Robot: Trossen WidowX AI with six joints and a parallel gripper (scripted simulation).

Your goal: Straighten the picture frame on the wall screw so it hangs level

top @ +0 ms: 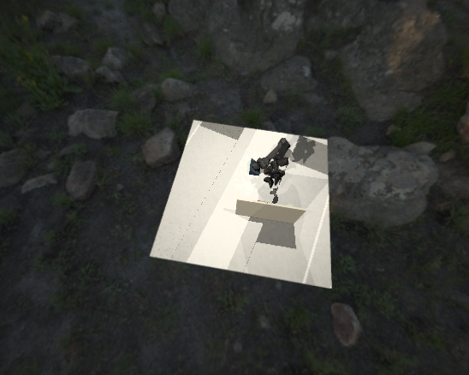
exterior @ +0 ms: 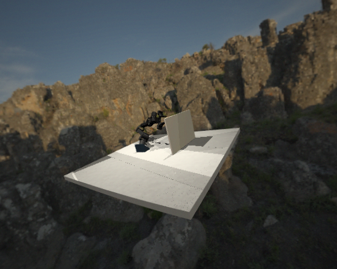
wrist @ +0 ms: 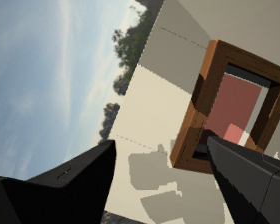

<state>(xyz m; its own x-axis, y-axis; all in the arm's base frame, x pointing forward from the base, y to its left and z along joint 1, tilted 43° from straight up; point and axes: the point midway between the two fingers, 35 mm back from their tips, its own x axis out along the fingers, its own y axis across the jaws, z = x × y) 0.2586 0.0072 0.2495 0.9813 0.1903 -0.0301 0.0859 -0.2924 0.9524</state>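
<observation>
The brown wooden picture frame lies 130 mm ahead of my gripper tip and 110 mm below it. From my gripper tip the other things lie so: wall panel 140 mm ahead, 10 mm to the left, 120 mm below.
</observation>
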